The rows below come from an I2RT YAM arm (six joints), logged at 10 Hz.
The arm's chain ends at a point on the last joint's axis. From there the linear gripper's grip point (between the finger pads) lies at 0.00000 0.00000 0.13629 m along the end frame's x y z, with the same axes.
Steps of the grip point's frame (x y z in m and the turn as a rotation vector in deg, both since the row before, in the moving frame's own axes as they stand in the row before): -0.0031 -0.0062 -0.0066 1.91 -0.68 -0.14; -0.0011 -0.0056 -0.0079 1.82 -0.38 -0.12; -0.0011 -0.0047 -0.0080 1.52 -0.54 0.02; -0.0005 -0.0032 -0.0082 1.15 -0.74 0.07; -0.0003 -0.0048 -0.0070 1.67 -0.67 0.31
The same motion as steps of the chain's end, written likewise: -0.0015 -0.0017 -0.0065 1.91 -0.68 -0.14; -0.0002 -0.0013 -0.0078 1.82 -0.38 -0.12; 0.0002 -0.0011 -0.0079 1.52 -0.54 0.02; 0.0013 -0.0005 -0.0082 1.15 -0.74 0.07; 0.0013 -0.0008 -0.0069 1.67 -0.67 0.31
